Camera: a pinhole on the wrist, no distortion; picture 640 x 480 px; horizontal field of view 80.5 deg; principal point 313.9 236.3 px. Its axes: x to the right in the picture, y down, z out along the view. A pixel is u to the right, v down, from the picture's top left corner.
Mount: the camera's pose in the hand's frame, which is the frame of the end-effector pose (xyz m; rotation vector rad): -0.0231 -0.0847 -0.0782 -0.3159 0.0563 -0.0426
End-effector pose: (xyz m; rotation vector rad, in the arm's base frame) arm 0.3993 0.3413 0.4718 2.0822 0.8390 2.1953
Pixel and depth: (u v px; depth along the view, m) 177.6 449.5 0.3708
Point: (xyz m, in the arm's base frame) 0.6972 0.1746 0.4379
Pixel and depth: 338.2 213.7 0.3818
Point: 0.6691 0.4490 0.4918
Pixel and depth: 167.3 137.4 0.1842
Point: 0.4916 0.4140 0.3647
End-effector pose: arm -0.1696 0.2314 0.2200 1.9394 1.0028 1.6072
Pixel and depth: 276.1 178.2 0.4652
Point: 0.1996 0.2497 0.0950
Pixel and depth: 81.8 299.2 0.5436
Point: 0.2670 -0.0784 0.0430
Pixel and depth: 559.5 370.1 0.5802
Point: 0.3030 0.4007 0.5805
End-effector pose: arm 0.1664 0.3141 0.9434 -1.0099 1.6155 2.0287
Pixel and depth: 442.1 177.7 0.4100
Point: -0.0114 0.6068 0.8564
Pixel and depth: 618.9 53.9 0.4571
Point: -0.0945 0.6919 0.6004
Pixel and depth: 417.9 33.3 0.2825
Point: 0.1453 0.5661 0.8165
